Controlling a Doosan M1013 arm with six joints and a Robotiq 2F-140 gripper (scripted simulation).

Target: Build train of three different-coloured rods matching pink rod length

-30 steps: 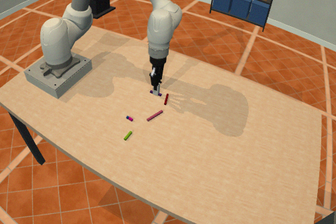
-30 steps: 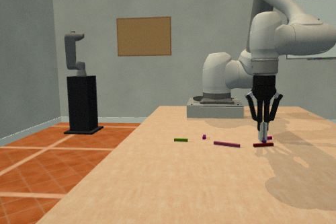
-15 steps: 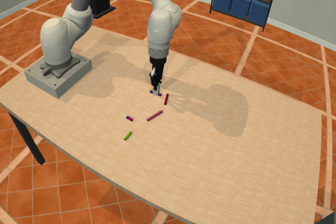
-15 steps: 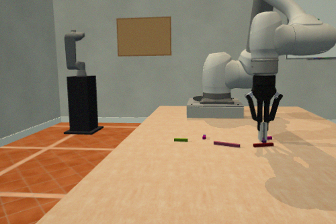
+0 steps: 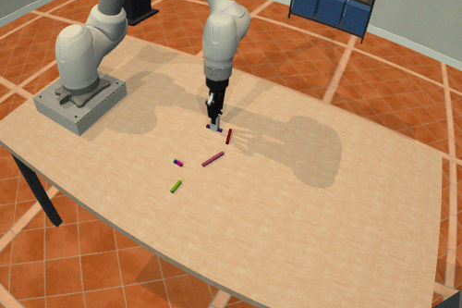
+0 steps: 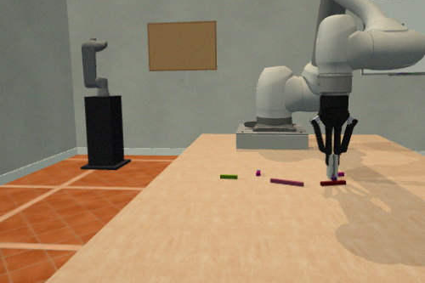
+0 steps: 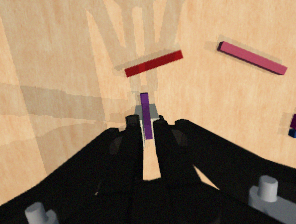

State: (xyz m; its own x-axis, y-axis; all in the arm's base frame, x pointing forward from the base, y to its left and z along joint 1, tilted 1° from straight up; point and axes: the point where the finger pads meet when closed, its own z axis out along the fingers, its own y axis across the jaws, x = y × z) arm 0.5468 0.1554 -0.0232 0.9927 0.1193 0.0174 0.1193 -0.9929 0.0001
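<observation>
The red rod lies 6 cm ahead of my hand, 1 cm to the right of it and 3 cm below it. Round my hand: pink rod 7 cm ahead, 13 cm to the right, 3 cm below; purple rod 3 cm below; blue rod 3 cm behind, 21 cm to the right, 3 cm below.
</observation>
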